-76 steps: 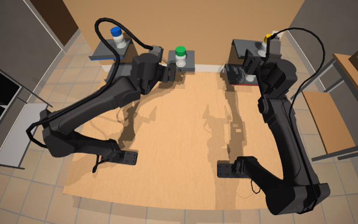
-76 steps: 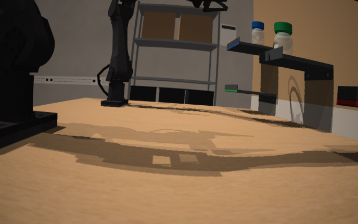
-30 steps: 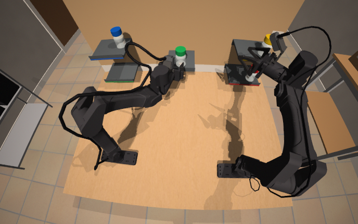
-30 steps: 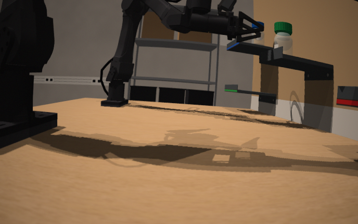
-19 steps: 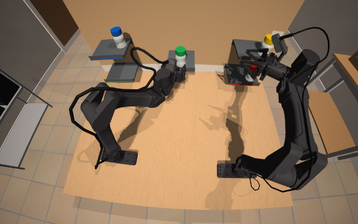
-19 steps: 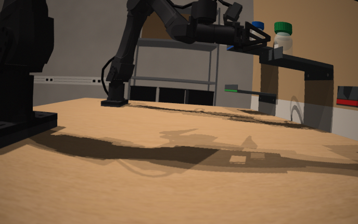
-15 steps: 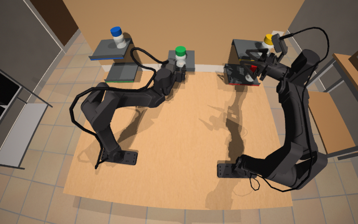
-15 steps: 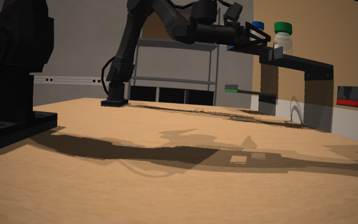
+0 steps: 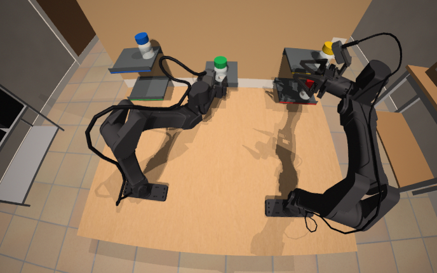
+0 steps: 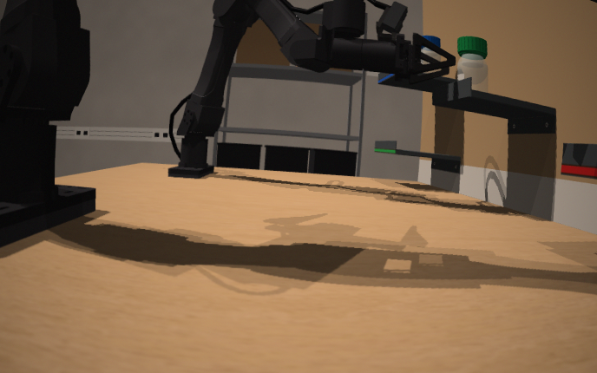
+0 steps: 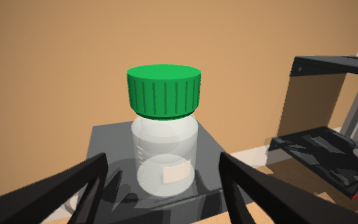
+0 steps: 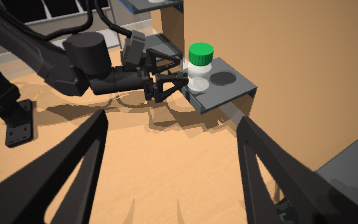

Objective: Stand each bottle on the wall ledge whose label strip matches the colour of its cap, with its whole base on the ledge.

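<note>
My left hand is 40 mm short of the green-capped bottle, 10 mm to the left of it and 10 mm above it. The rest, counted from my left hand: blue-capped bottle (70 mm ahead, 330 mm to the left, 90 mm above); yellow-capped bottle (80 mm ahead, 450 mm to the right, 90 mm above); red-capped bottle (80 mm ahead, 450 mm to the right, 100 mm below).
</note>
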